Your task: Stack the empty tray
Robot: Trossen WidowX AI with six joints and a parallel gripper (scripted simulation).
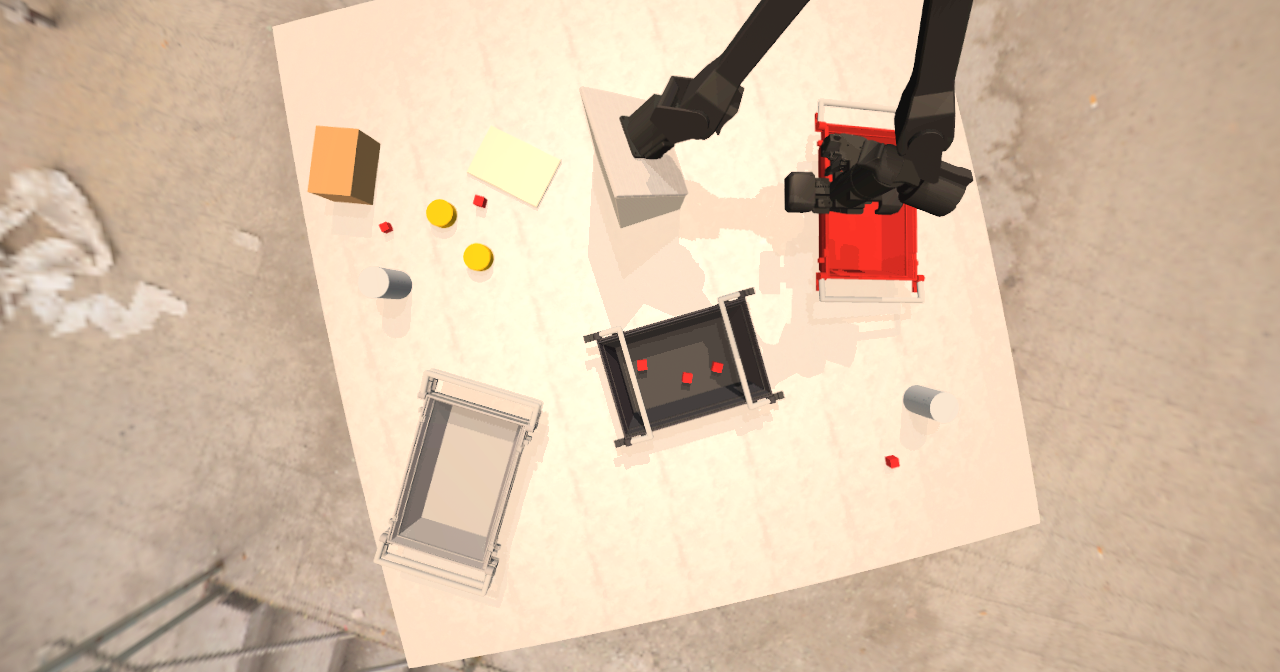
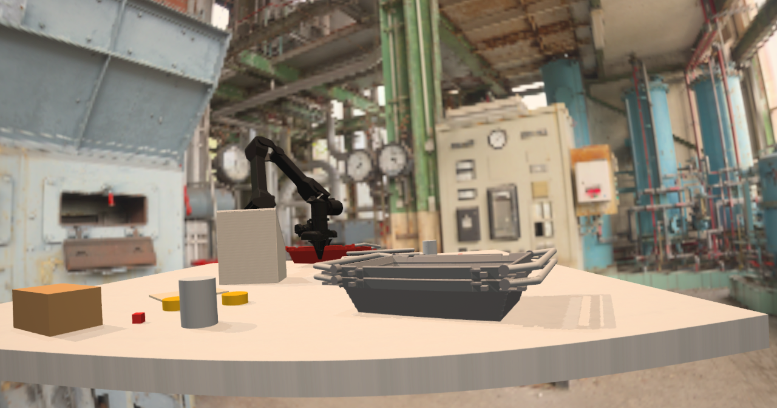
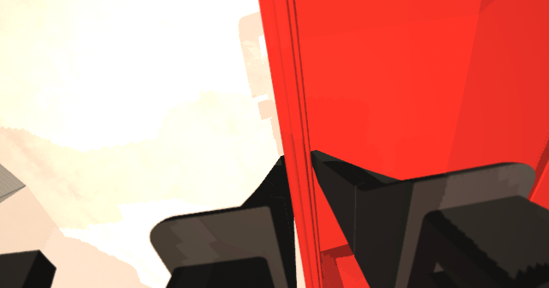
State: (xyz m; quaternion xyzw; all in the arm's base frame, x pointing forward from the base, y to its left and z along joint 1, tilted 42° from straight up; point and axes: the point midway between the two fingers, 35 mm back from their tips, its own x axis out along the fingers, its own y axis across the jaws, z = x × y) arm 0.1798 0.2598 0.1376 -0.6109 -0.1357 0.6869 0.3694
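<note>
The red tray lies 70 mm to the left of my gripper tip, 30 mm ahead of it and 20 mm above it. Round my gripper tip: pale flat plate: 510 mm to the right, 270 mm behind, 30 mm below; orange box: 800 mm to the right, 360 mm behind.
</note>
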